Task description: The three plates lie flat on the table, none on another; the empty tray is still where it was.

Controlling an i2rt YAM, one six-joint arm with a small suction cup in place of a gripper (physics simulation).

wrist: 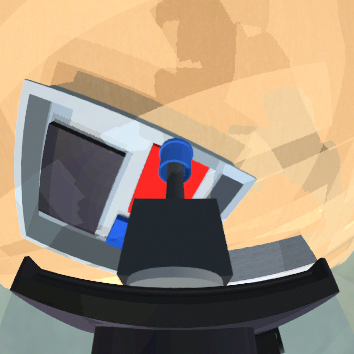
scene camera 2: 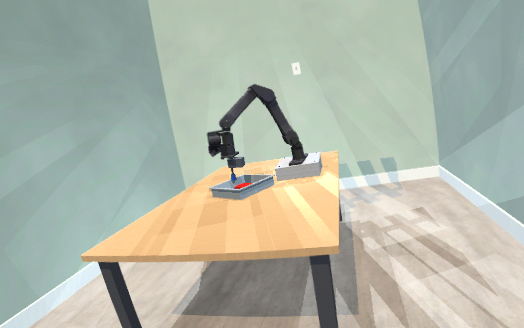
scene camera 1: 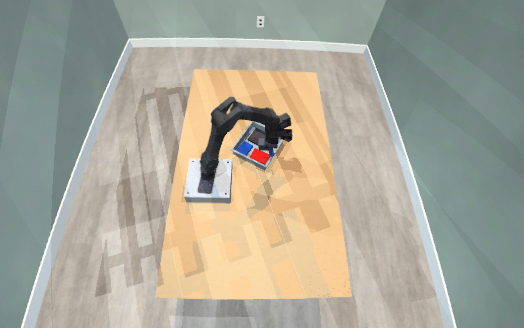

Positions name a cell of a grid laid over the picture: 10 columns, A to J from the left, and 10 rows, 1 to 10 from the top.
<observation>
The suction cup (wrist: E5) is stuck to a grey tray (scene camera 2: E6). Also in view: a dark plate (wrist: C5) and a red plate (wrist: E6).
The grey tray shows as well in the wrist view (wrist: B3).
</observation>
